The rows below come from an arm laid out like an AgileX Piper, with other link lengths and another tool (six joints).
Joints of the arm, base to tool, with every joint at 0 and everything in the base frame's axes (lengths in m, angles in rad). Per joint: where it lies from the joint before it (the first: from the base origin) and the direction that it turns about. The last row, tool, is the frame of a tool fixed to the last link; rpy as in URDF.
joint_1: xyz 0 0 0.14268 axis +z
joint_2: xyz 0 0 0 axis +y
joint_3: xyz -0.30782 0 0.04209 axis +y
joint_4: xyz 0.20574 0 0.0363 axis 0.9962 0 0.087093
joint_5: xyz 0 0 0 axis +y
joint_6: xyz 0.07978 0 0.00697 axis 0.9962 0 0.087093
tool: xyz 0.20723 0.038 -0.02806 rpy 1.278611 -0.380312 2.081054
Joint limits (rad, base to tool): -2.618..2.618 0..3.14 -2.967..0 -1.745..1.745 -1.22..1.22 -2.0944..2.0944
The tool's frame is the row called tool.
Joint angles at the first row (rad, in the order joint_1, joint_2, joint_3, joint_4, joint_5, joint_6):
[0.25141 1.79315 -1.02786 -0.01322 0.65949 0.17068]
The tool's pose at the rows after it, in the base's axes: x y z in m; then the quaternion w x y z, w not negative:
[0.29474, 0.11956, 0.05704, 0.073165, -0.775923, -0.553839, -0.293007]
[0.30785, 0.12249, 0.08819, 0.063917, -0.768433, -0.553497, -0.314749]
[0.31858, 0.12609, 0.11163, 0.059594, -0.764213, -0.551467, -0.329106]
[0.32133, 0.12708, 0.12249, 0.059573, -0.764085, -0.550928, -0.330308]
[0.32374, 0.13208, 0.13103, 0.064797, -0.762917, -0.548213, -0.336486]
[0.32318, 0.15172, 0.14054, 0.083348, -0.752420, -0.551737, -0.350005]
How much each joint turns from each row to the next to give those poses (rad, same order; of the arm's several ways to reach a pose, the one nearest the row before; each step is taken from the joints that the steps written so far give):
[0.00001 -0.04657 -0.06512 0.00066 0.08710 0.00001]
[-0.00003 -0.03989 -0.09383 -0.00104 0.08419 0.00035]
[0.00002 -0.01281 -0.09025 0.00374 0.07199 0.00089]
[0.00001 -0.00031 -0.05192 0.00134 0.04999 0.00001]
[-0.00001 0.00000 -0.03580 0.01730 0.02764 -0.00456]
[0.02310 -0.00001 -0.03045 0.04503 0.01236 -0.01523]

